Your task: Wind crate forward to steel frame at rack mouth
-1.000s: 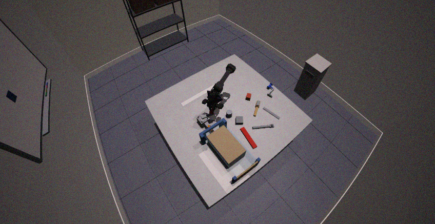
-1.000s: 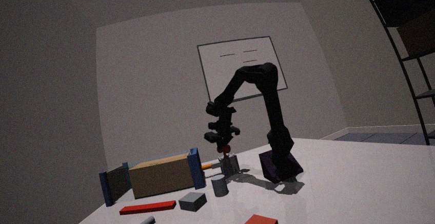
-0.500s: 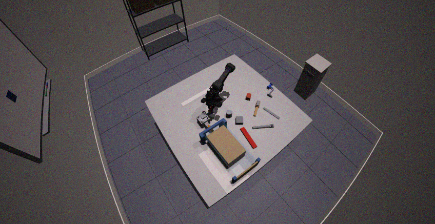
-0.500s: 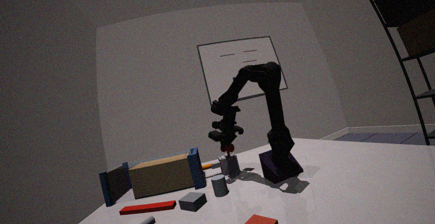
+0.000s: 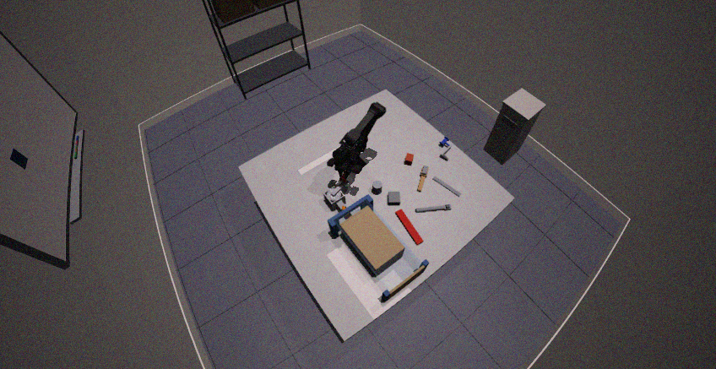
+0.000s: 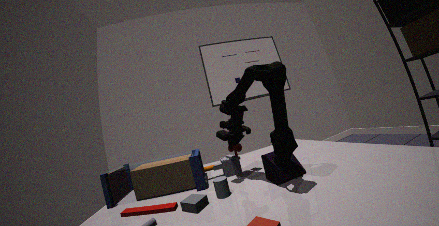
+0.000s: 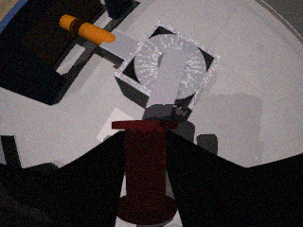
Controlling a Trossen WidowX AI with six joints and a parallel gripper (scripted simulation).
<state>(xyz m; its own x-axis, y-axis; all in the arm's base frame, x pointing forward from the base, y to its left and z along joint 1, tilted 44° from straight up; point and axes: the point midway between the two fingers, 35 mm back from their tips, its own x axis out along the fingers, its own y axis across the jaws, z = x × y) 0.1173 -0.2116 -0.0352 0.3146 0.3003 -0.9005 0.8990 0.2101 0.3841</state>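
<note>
Now: the winch handle with red knob 2 cm to the right of my gripper tip and 4 cm below it. From my gripper tip the other things lie so: grey block: 24 cm ahead, 17 cm to the left, 13 cm below; then blue frame: 16 cm ahead, 11 cm to the right, 4 cm below; then grey winch: 1 cm behind, 9 cm to the right, 11 cm below.
</note>
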